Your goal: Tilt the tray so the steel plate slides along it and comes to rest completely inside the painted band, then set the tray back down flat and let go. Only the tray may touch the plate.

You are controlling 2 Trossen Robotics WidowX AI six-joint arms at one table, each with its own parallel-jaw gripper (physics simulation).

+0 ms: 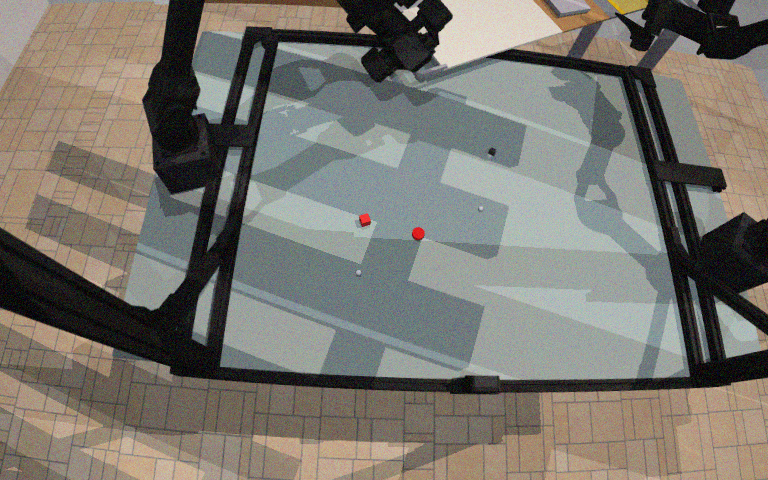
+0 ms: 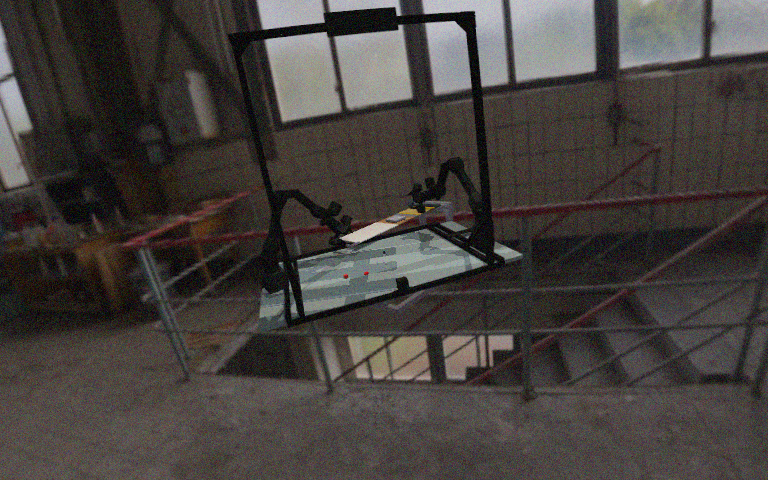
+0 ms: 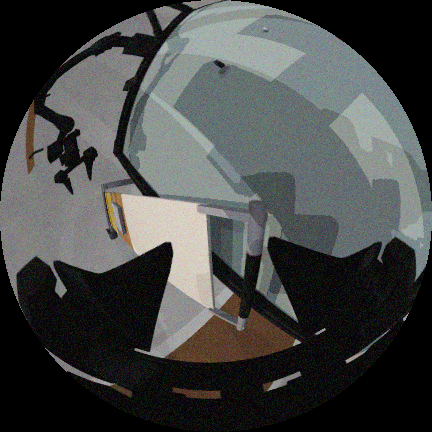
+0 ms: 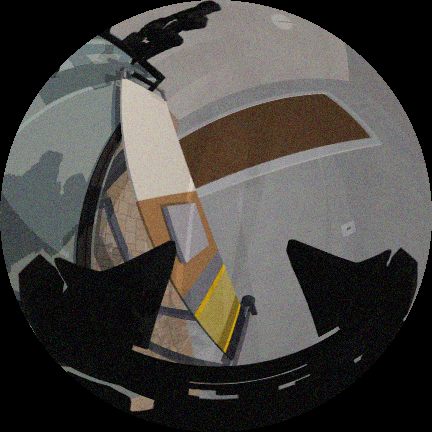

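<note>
The long tray (image 1: 496,24) (image 2: 368,232) (image 3: 160,217) (image 4: 149,141) has a cream part and a brown part and reaches past the table's far edge. The grey steel plate (image 1: 565,6) (image 2: 394,218) (image 4: 185,229) lies on the brown part, short of the yellow painted band (image 2: 413,210) (image 4: 217,310) (image 3: 109,209). My left gripper (image 1: 403,57) (image 2: 339,233) (image 3: 220,245) is open; the tray's end handle (image 3: 250,273) stands between its fingers, untouched. My right gripper (image 2: 417,200) (image 4: 233,246) is open beside the tray's band end, near its other handle (image 4: 245,306).
The grey patterned table (image 1: 525,310) (image 2: 430,257) is ringed by a black frame (image 1: 334,381) (image 2: 473,119). On it lie a red cube (image 1: 364,219), a red disc (image 1: 417,233), two small white balls and a small black cylinder (image 1: 492,152).
</note>
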